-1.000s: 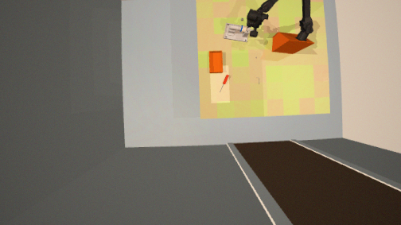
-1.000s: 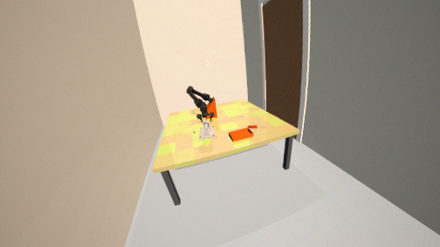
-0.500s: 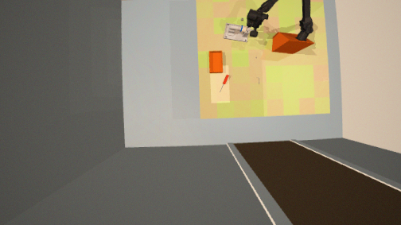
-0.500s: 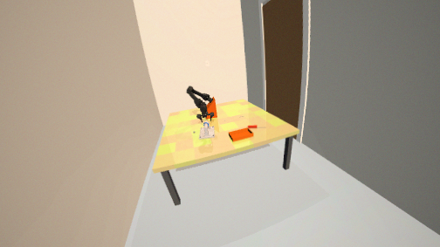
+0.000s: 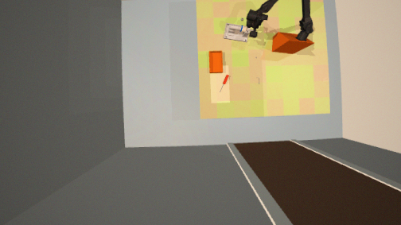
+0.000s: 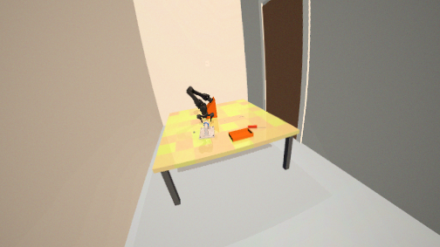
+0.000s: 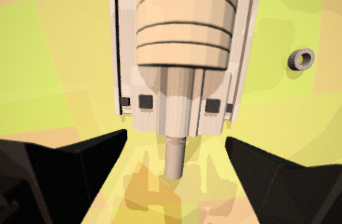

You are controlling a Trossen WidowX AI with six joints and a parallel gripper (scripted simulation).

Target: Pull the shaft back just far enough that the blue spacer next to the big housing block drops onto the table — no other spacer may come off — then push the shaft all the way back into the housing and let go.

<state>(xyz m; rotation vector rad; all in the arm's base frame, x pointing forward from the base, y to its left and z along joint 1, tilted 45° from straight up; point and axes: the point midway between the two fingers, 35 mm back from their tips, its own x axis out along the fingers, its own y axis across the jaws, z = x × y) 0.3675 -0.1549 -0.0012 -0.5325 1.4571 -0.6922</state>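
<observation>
Now: gripper tip 10 cm short of the blue spacer, 1 cm to the left of it and 2 cm below it. The rest, counted from my gripper tip: grey piece 7 cm ahead, 15 cm to the right, 5 cm below; orange tray 30 cm ahead, 29 cm to the left, 5 cm below; fixture 12 cm ahead, 1 cm to the right, 1 cm below.
</observation>
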